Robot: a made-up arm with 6 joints. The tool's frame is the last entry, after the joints.
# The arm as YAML. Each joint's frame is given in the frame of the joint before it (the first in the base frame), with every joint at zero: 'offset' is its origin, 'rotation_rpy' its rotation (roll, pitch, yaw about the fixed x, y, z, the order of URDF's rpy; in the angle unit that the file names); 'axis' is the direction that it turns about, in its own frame. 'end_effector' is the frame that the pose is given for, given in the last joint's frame.
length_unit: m
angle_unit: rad
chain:
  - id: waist
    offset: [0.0, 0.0, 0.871]
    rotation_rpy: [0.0, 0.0, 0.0]
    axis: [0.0, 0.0, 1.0]
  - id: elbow
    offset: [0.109, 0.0, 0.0]
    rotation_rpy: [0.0, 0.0, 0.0]
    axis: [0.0, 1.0, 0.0]
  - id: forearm
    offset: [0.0, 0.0, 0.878]
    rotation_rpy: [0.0, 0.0, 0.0]
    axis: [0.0, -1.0, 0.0]
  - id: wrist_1
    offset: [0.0, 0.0, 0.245]
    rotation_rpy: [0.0, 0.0, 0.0]
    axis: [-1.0, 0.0, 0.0]
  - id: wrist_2
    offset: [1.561, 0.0, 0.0]
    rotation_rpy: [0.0, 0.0, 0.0]
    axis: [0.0, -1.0, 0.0]
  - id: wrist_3
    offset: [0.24, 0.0, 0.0]
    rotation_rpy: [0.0, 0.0, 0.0]
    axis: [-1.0, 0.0, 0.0]
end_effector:
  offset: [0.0, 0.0, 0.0]
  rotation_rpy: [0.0, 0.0, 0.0]
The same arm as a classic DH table. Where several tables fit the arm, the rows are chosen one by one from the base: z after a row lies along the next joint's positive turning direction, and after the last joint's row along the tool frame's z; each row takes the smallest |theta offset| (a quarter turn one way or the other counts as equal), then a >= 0, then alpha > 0; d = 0 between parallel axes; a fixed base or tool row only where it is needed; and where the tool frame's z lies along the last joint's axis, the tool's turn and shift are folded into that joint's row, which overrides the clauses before.
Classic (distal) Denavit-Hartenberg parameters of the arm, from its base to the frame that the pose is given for. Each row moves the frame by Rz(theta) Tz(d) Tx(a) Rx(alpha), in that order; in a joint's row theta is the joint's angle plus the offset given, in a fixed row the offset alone. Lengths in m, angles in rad.
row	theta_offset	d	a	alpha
waist	0.0000	0.8710	0.1090	-1.5708
elbow	-1.5708	0.0000	0.8780	3.1416
forearm	0.0000	0.0000	0.2450	-1.5708
wrist_1	0.0000	-1.5610	0.0000	1.5708
wrist_2	0.0000	0.0000	0.0000	-1.5708
wrist_3	1.5708	-0.2400	0.0000	1.5708
tool (fixed)	-1.5708	0.0000	0.0000	0.0000

